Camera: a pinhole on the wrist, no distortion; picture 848 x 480 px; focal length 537.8 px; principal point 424.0 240.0 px. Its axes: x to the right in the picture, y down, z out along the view. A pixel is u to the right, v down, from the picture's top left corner.
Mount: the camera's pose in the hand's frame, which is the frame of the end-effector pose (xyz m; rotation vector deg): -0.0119 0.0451 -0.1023 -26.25 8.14 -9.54
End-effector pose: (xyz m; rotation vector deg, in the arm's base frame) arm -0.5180 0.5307 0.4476 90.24 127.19 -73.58
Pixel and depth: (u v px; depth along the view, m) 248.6 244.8 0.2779
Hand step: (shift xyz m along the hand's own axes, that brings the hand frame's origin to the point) -0.0519 0.1833 0.1521
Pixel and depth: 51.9 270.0 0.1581
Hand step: -0.0902 0.1413 0.0448
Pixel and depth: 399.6 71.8 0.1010
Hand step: -0.0029 0.0612 0.0020
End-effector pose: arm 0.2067 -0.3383 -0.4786 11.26 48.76 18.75
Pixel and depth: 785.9 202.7 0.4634
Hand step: 0.3689 0.1550 0.2926
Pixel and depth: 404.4 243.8 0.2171
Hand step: 0.0182 0.1407 0.0904
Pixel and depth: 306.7 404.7 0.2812
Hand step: -0.0121 0.2530 0.1145
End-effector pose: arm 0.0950 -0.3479 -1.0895 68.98 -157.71 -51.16
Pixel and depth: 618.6 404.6 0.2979
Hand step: 0.1566 0.2323 0.1104
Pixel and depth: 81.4 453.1 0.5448
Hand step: -0.2288 0.5350 0.3182
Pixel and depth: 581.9 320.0 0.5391
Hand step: 0.2464 0.3160 0.3244
